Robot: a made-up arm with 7 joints. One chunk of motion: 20 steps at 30 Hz.
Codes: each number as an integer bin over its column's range. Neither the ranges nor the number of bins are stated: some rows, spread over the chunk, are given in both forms.
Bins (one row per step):
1: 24 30 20 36 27 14 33
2: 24 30 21 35 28 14 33
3: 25 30 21 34 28 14 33
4: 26 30 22 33 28 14 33
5: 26 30 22 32 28 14 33
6: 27 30 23 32 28 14 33
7: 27 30 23 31 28 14 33
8: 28 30 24 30 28 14 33
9: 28 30 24 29 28 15 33
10: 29 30 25 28 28 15 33
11: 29 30 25 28 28 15 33
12: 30 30 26 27 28 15 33
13: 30 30 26 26 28 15 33
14: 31 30 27 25 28 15 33
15: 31 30 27 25 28 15 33
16: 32 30 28 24 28 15 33
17: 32 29 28 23 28 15 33
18: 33 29 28 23 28 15 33
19: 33 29 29 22 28 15 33
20: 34 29 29 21 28 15 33
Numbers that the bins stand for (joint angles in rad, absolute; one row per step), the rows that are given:
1: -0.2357 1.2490 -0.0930 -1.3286 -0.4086 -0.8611 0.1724
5: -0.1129 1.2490 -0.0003 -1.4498 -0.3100 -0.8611 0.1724
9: 0.0100 1.2490 0.0924 -1.5408 -0.3100 -0.8076 0.1724
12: 0.1329 1.2490 0.1851 -1.6014 -0.3100 -0.8076 0.1724
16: 0.2557 1.2490 0.2778 -1.6924 -0.3100 -0.8076 0.1724
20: 0.3786 1.2117 0.3241 -1.7833 -0.3100 -0.8076 0.1724
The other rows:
2: -0.2357 1.2490 -0.0467 -1.3589 -0.3100 -0.8611 0.1724
3: -0.1743 1.2490 -0.0467 -1.3892 -0.3100 -0.8611 0.1724
4: -0.1129 1.2490 -0.0003 -1.4195 -0.3100 -0.8611 0.1724
6: -0.0514 1.2490 0.0460 -1.4498 -0.3100 -0.8611 0.1724
7: -0.0514 1.2490 0.0460 -1.4802 -0.3100 -0.8611 0.1724
8: 0.0100 1.2490 0.0924 -1.5105 -0.3100 -0.8611 0.1724
10: 0.0714 1.2490 0.1387 -1.5711 -0.3100 -0.8076 0.1724
11: 0.0714 1.2490 0.1387 -1.5711 -0.3100 -0.8076 0.1724
13: 0.1329 1.2490 0.1851 -1.6317 -0.3100 -0.8076 0.1724
14: 0.1943 1.2490 0.2314 -1.6621 -0.3100 -0.8076 0.1724
15: 0.1943 1.2490 0.2314 -1.6621 -0.3100 -0.8076 0.1724
17: 0.2557 1.2117 0.2778 -1.7227 -0.3100 -0.8076 0.1724
18: 0.3171 1.2117 0.2778 -1.7227 -0.3100 -0.8076 0.1724
19: 0.3171 1.2117 0.3241 -1.7530 -0.3100 -0.8076 0.1724

